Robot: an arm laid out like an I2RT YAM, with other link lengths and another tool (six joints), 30 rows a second.
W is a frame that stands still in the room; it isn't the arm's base.
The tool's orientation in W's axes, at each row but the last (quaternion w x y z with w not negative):
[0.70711, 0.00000, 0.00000, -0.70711]
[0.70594, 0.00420, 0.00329, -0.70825]
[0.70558, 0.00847, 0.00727, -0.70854]
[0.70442, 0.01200, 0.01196, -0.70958]
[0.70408, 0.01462, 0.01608, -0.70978]
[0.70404, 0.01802, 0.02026, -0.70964]
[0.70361, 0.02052, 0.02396, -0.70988]
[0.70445, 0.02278, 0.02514, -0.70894]
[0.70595, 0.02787, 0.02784, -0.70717]
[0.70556, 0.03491, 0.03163, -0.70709]
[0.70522, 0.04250, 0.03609, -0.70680]
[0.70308, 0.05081, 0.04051, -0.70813]
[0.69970, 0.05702, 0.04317, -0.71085]
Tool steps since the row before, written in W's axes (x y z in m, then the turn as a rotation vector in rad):
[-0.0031, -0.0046, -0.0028, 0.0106, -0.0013, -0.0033]
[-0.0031, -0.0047, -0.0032, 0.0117, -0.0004, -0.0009]
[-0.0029, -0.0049, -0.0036, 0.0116, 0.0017, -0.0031]
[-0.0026, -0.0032, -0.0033, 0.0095, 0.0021, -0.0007]
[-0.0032, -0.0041, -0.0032, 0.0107, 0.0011, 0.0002]
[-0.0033, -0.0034, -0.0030, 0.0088, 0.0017, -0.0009]
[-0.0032, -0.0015, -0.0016, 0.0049, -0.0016, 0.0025]
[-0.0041, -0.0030, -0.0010, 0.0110, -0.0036, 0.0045]
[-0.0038, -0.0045, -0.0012, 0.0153, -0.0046, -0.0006]
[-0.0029, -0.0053, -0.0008, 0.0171, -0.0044, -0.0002]
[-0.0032, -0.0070, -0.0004, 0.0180, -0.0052, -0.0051]
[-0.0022, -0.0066, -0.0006, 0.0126, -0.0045, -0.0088]
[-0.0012, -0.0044, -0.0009, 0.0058, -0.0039, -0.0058]
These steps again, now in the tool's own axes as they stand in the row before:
[0.0046, -0.0031, -0.0028, 0.0013, 0.0106, -0.0033]
[0.0047, -0.0031, -0.0031, 0.0004, 0.0117, -0.0009]
[0.0050, -0.0029, -0.0035, -0.0017, 0.0116, -0.0032]
[0.0033, -0.0026, -0.0032, -0.0021, 0.0095, -0.0008]
[0.0043, -0.0032, -0.0030, -0.0012, 0.0107, 0.0002]
[0.0036, -0.0033, -0.0028, -0.0017, 0.0088, -0.0010]
[0.0016, -0.0032, -0.0015, 0.0014, 0.0049, 0.0026]
[0.0031, -0.0041, -0.0008, 0.0032, 0.0110, 0.0048]
[0.0046, -0.0038, -0.0008, 0.0046, 0.0153, -0.0002]
[0.0054, -0.0029, -0.0003, 0.0044, 0.0171, 0.0001]
[0.0070, -0.0032, 0.0004, 0.0057, 0.0180, -0.0047]
[0.0066, -0.0022, 0.0003, 0.0055, 0.0125, -0.0083]
[0.0045, -0.0011, -0.0002, 0.0046, 0.0058, -0.0053]

